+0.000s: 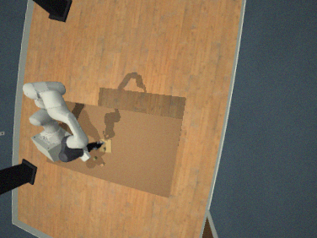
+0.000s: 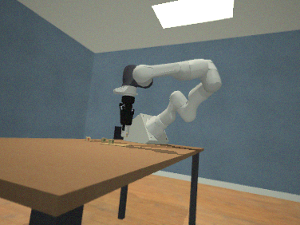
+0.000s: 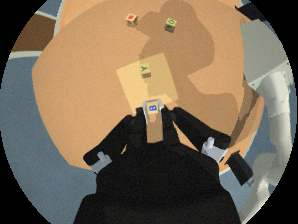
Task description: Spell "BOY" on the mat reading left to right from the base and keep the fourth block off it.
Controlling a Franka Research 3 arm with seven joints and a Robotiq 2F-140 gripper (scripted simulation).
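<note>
Right now my hand is 1 cm short of the mat, 5 cm to the left of it and 8 cm above it.
</note>
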